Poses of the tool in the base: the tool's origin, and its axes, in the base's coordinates. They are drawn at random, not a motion.
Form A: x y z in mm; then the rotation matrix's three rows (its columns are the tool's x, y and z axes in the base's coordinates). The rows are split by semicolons.
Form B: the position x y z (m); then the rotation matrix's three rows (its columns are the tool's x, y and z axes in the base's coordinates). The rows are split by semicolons. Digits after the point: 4 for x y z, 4 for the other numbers.
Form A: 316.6 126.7 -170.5; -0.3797 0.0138 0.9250; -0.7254 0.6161 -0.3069; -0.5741 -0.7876 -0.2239
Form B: 0.3166 0.1267 -0.1705; -0.3797 0.0138 0.9250; -0.7254 0.6161 -0.3069; -0.5741 -0.7876 -0.2239
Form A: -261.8 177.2 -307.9; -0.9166 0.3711 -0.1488; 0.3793 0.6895 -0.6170; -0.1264 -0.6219 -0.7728
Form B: -0.2618 0.1772 -0.3079; -0.9166 0.3711 -0.1488; 0.3793 0.6895 -0.6170; -0.1264 -0.6219 -0.7728
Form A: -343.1 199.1 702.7; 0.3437 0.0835 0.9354; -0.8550 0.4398 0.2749; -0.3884 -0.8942 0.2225
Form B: -0.3431 0.1991 0.7027; 0.3437 0.0835 0.9354; -0.8550 0.4398 0.2749; -0.3884 -0.8942 0.2225
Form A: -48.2 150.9 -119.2; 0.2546 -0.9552 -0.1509; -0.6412 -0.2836 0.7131; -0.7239 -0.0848 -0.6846
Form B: -0.0482 0.1509 -0.1192; 0.2546 -0.9552 -0.1509; -0.6412 -0.2836 0.7131; -0.7239 -0.0848 -0.6846
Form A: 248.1 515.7 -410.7; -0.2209 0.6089 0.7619; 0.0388 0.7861 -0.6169; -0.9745 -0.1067 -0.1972
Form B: 0.2481 0.5157 -0.4107; -0.2209 0.6089 0.7619; 0.0388 0.7861 -0.6169; -0.9745 -0.1067 -0.1972
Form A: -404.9 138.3 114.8; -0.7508 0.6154 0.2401; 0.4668 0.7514 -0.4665; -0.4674 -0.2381 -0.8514
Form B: -0.4049 0.1383 0.1148; -0.7508 0.6154 0.2401; 0.4668 0.7514 -0.4665; -0.4674 -0.2381 -0.8514
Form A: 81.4 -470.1 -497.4; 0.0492 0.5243 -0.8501; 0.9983 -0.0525 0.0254; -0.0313 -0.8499 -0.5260
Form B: 0.0814 -0.4701 -0.4974; 0.0492 0.5243 -0.8501; 0.9983 -0.0525 0.0254; -0.0313 -0.8499 -0.5260
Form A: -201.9 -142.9 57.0; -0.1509 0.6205 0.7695; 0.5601 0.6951 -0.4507; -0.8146 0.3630 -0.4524
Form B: -0.2019 -0.1429 0.0570; -0.1509 0.6205 0.7695; 0.5601 0.6951 -0.4507; -0.8146 0.3630 -0.4524
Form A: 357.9 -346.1 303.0; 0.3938 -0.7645 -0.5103; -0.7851 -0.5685 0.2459; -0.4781 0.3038 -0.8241
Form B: 0.3579 -0.3461 0.3030; 0.3938 -0.7645 -0.5103; -0.7851 -0.5685 0.2459; -0.4781 0.3038 -0.8241
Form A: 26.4 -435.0 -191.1; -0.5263 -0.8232 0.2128; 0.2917 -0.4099 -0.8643; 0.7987 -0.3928 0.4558
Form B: 0.0264 -0.4350 -0.1911; -0.5263 -0.8232 0.2128; 0.2917 -0.4099 -0.8643; 0.7987 -0.3928 0.4558
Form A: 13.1 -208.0 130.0; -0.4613 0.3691 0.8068; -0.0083 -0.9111 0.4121; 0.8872 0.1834 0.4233
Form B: 0.0131 -0.2080 0.1300; -0.4613 0.3691 0.8068; -0.0083 -0.9111 0.4121; 0.8872 0.1834 0.4233
